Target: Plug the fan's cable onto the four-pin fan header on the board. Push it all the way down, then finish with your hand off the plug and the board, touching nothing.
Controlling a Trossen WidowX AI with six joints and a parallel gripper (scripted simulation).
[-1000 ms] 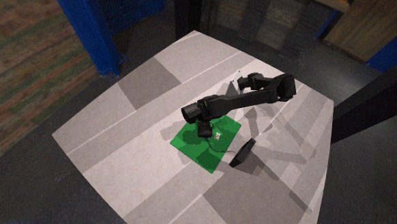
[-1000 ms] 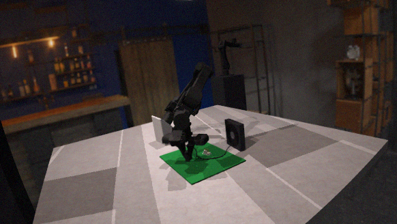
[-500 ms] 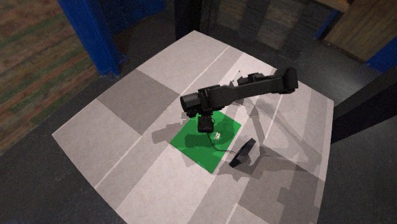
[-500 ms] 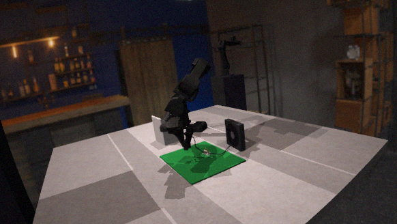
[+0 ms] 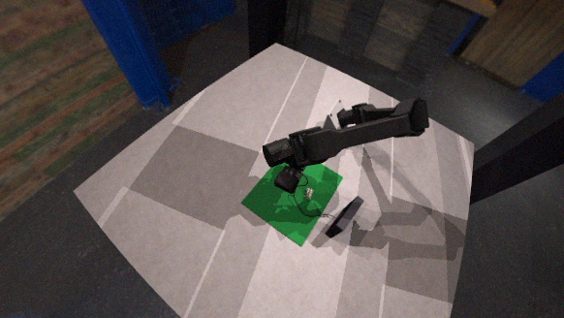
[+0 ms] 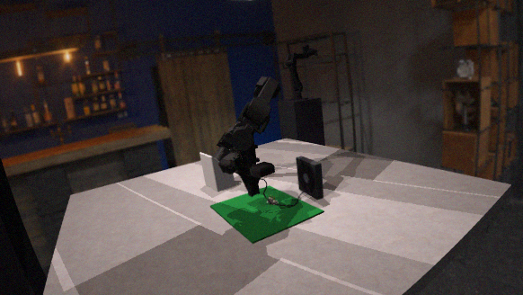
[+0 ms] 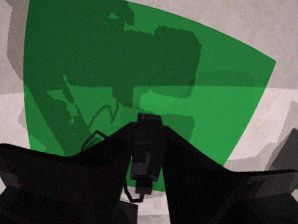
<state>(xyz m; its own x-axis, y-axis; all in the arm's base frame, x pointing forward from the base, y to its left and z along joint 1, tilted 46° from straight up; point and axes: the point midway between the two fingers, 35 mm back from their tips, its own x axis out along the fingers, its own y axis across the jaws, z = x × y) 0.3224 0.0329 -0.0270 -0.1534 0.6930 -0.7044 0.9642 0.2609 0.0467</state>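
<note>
Right now my gripper tip is 7 cm to the right of the white four-pin header, 7 cm above it and 1 cm past it. From my gripper tip the other things lie so: black fan (20 cm to the left, 1 cm below, 1 cm ahead); then black plug (1 cm to the left, 1 cm above); then green board (8 cm below, 3 cm to the left, 1 cm ahead).
</note>
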